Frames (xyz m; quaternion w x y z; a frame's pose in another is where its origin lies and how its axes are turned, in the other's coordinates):
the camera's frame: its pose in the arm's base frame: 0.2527 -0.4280 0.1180 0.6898 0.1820 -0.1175 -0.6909
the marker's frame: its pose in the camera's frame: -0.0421 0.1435 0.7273 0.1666 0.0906 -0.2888 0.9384
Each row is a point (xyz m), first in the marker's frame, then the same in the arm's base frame.
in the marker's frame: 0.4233 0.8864 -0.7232
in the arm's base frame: 0.3029 0.3991 -0.0036
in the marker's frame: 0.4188 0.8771 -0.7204
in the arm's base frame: 0.3047 0.3907 0.0028
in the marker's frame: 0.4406 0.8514 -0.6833
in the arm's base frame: 0.2882 0.3944 0.0500
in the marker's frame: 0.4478 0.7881 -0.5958
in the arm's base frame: 0.2458 0.3622 0.1442
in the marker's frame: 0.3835 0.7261 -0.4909
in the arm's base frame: 0.1800 0.2642 0.2153
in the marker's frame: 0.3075 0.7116 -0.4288
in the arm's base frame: 0.1256 0.1817 0.2242
